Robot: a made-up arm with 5 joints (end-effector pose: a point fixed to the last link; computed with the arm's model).
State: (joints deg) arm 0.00 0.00 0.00 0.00 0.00
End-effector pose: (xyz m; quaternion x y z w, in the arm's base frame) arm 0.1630 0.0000 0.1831 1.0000 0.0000 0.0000 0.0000
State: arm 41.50 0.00 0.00 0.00 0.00
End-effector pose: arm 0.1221 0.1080 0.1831 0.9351 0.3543 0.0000 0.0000
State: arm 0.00 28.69 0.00 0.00 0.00
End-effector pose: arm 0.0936 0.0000 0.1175 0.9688 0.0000 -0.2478 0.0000
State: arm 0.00 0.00 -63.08 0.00 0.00
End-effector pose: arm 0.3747 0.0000 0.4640 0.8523 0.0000 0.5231 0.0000
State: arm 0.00 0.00 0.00 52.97 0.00
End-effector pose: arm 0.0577 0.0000 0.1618 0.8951 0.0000 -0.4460 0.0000
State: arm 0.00 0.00 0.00 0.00 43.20
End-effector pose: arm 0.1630 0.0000 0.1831 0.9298 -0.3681 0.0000 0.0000
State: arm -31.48 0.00 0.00 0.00 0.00
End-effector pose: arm 0.1390 -0.0851 0.1831 0.9625 -0.2713 0.0000 0.0000
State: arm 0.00 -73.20 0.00 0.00 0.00
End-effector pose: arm 0.1456 0.0000 0.4123 0.8028 0.0000 0.5962 0.0000
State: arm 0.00 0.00 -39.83 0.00 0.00
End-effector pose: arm 0.3349 0.0000 0.3345 0.9402 0.0000 0.3406 0.0000
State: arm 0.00 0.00 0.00 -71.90 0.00
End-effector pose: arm 0.2023 0.0000 0.3189 0.8095 0.0000 0.5871 0.0000
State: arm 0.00 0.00 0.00 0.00 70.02
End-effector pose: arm 0.1630 0.0000 0.1831 0.8191 -0.5737 0.0000 0.0000
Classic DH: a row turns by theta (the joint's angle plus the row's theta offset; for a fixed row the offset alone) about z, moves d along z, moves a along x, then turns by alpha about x. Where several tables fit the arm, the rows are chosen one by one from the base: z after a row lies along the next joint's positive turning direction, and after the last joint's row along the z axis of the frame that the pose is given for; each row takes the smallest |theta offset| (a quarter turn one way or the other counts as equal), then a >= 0, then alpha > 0; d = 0 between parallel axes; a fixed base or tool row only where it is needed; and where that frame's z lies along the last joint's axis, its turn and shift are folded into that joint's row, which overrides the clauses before.
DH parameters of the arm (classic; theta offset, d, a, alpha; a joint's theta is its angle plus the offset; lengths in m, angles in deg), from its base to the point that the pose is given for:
joint 1: 0 0.286 0 -90
joint 2: -79.22 0 0.2138 0
joint 3: -23.45 0 -0.2234 0
joint 4: -77.33 0 -0.074 90
joint 5: 180 0.095 0 0

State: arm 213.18 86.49 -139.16 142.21 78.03
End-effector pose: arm -0.2684 -0.1755 0.0910 0.2708 0.6563 0.5811 0.3978
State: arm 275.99 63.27 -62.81 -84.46 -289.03
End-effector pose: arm 0.0370 -0.3531 0.1901 0.1610 -0.7255 0.6648 0.0760
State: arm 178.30 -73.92 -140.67 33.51 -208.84
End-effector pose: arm 0.4304 -0.0128 0.6278 0.0092 0.0022 0.9647 0.2634
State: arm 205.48 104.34 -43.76 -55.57 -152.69
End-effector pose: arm -0.0841 -0.0401 -0.0556 -0.9989 0.0160 -0.0392 0.0194
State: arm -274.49 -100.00 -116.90 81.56 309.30
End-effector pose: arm -0.0289 -0.3686 0.5534 -0.1417 -0.3525 -0.8827 0.2767
